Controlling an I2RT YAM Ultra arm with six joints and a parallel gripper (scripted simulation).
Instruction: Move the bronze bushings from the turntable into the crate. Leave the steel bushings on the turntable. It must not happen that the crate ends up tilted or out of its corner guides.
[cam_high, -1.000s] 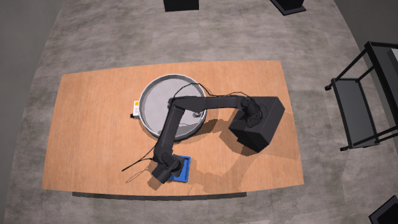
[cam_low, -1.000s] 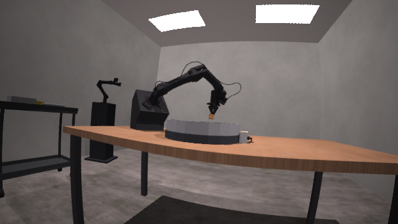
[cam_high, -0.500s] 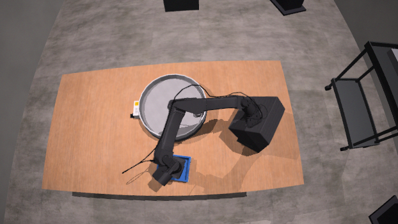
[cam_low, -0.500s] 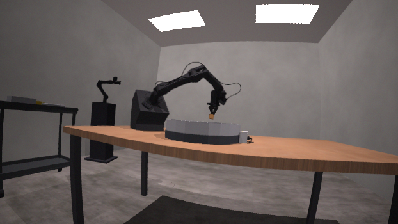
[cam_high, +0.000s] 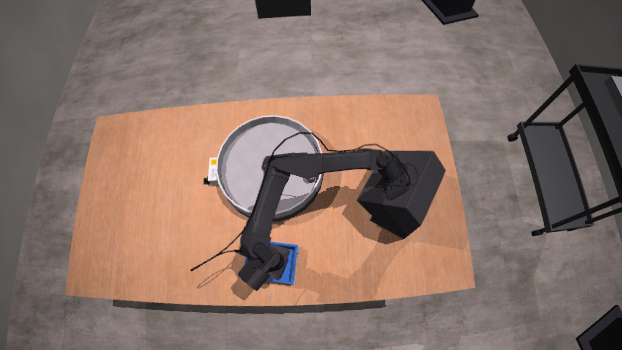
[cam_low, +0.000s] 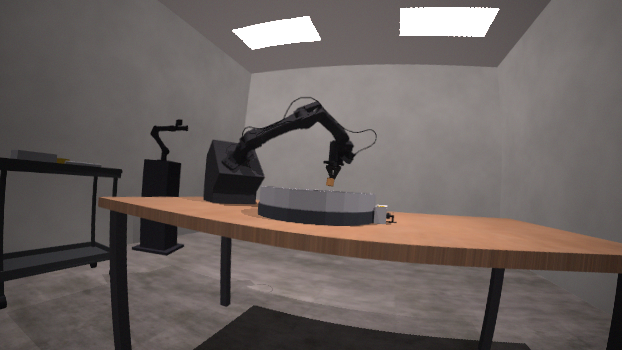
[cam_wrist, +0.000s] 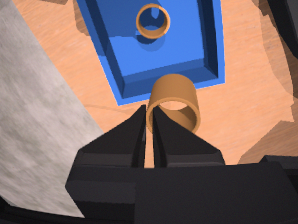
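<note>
Now: hand 13 cm above the blue crate, 4 cm to the left of it and 3 cm short of it. Also, from my hand: round grey turntable 39 cm to the right, 10 cm below, 10 cm behind.
</note>
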